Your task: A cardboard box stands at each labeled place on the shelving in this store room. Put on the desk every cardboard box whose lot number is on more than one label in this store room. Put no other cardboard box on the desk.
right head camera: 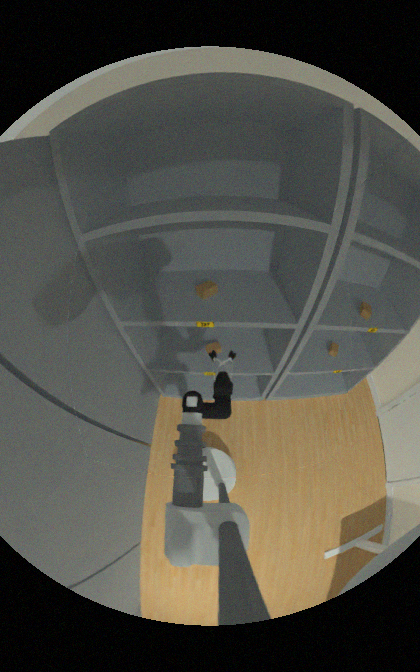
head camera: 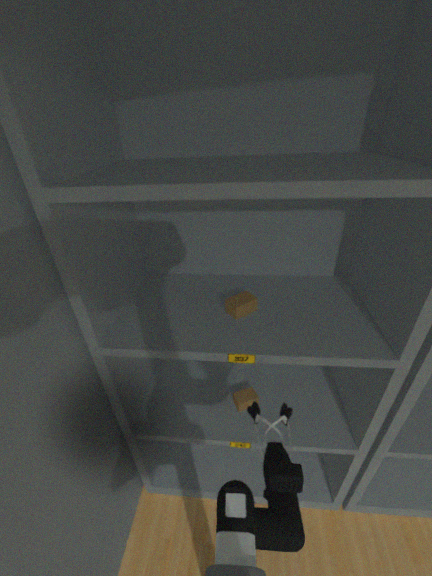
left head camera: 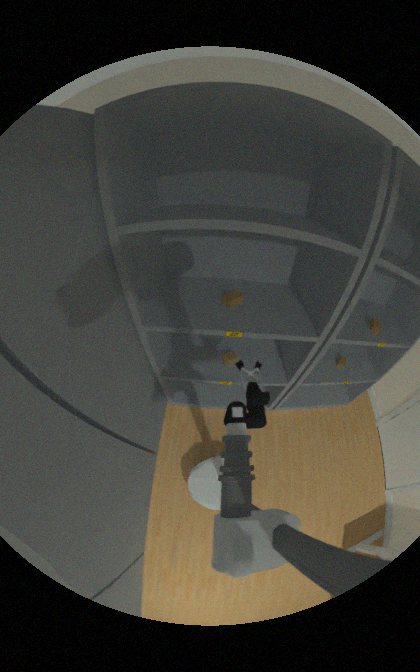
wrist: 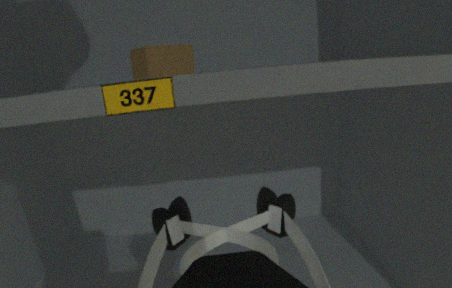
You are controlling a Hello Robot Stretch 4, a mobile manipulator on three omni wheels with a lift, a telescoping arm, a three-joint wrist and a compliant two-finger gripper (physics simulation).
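Places are measured from the robot's base along level axes (x ahead, y left, z up), in millimetres.
Where they show: gripper, fingertip midpoint: (head camera: 268,405) (wrist: 223,208).
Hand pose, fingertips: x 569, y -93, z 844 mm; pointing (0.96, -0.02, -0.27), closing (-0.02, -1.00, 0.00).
Each offset is from my fingertips to the top centre of the thing. "pt": to the spot under its first point.
One cardboard box @[dx +277, dy +73, dz +169 mm] (head camera: 241,305) (left head camera: 233,299) (right head camera: 207,289) (wrist: 165,61) stands on the upper of the two labeled shelves, behind a yellow label @[pt dx +73, dy +76, dz +104 mm] (head camera: 241,358) (left head camera: 234,334) (right head camera: 205,324) (wrist: 139,96) that reads 337 in the wrist view. Another cardboard box @[dx +243, dy +52, dz -288 mm] (head camera: 245,399) (left head camera: 230,357) (right head camera: 213,347) stands one shelf lower, above a yellow label (head camera: 240,445) (left head camera: 226,383) (right head camera: 209,373) too blurred to read. My gripper (head camera: 270,412) (left head camera: 249,365) (right head camera: 222,355) (wrist: 223,208) is open and empty, below the 337 shelf edge and to the right of its label. The desk is not clearly identifiable.
The neighboring unit on the right holds a box (left head camera: 375,326) (right head camera: 366,310) and, lower, another box (left head camera: 341,361) (right head camera: 333,349), with unreadable labels. A grey wall (left head camera: 65,450) (right head camera: 65,450) runs along the left. A white leg frame (right head camera: 354,543) stands at the lower right.
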